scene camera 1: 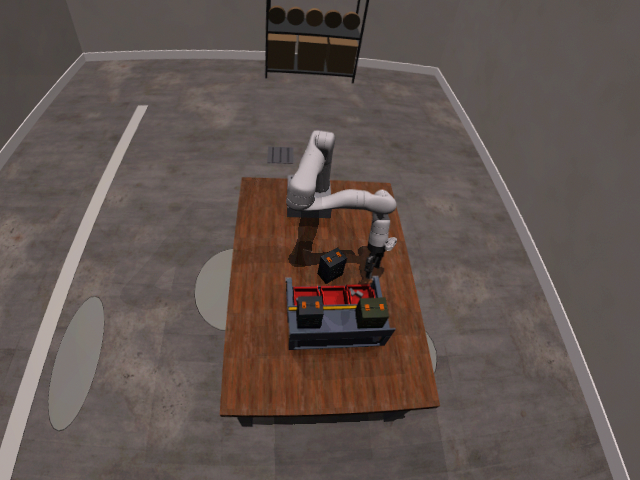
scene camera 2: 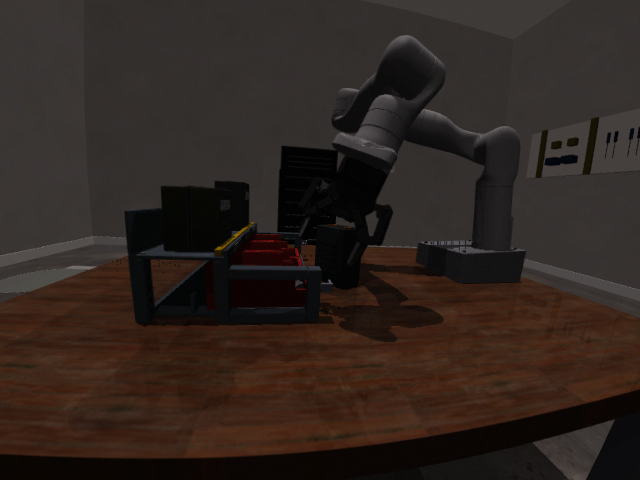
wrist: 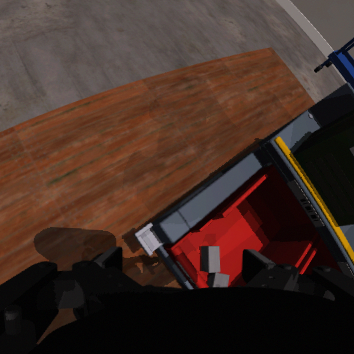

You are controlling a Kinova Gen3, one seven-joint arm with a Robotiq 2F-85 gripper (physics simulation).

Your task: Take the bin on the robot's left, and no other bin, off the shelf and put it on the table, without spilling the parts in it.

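Seen in the pictures: gripper, fingertip midpoint: [scene camera 1: 372, 272] [scene camera 2: 324, 251] [wrist: 182, 262]; arm's base, origin of the base link: [scene camera 1: 319, 185] [scene camera 2: 489, 247].
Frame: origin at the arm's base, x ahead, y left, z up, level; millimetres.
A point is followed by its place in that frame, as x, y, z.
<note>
The bin on the robot's left [scene camera 1: 366, 296] {578, 169, -76} [scene camera 2: 268, 293] {608, 183, -50} [wrist: 231, 237] {619, 132, -76} is red and sits in the lower level of the grey-blue shelf [scene camera 1: 338, 321] {732, 20, 17} [scene camera 2: 222, 291] {671, 214, -34} [wrist: 215, 190] {592, 206, 0}. Two grey blocks [wrist: 210, 259] {569, 139, -56} [wrist: 218, 280] {563, 111, -61} lie inside it. My gripper [scene camera 1: 370, 269] {521, 182, 21} [scene camera 2: 327, 249] {521, 182, 21} [wrist: 182, 262] {521, 182, 21} is open and empty, above and in front of the shelf's corner. In the wrist view one finger shows over the table side and the other over the bin. The black palm hides the bin's near part. A pale grey piece [scene camera 2: 321, 285] {528, 217, -23} [wrist: 148, 239] {520, 204, -30} shows at the shelf's front corner.
Red bins [scene camera 1: 333, 295] {571, 28, -76} [scene camera 1: 306, 294] {564, -85, -77} sit beside it in the shelf. A green-black case [scene camera 1: 372, 314] {752, 126, 112} and a black case [scene camera 1: 309, 314] {758, -100, 136} stand on top behind a yellow strip [scene camera 1: 338, 307] {678, 24, 26}. Another black case [scene camera 1: 331, 266] {503, 10, 42} [scene camera 2: 336, 255] {472, 66, -14} stands on the table [scene camera 1: 268, 382] {928, -242, -85} before the shelf.
</note>
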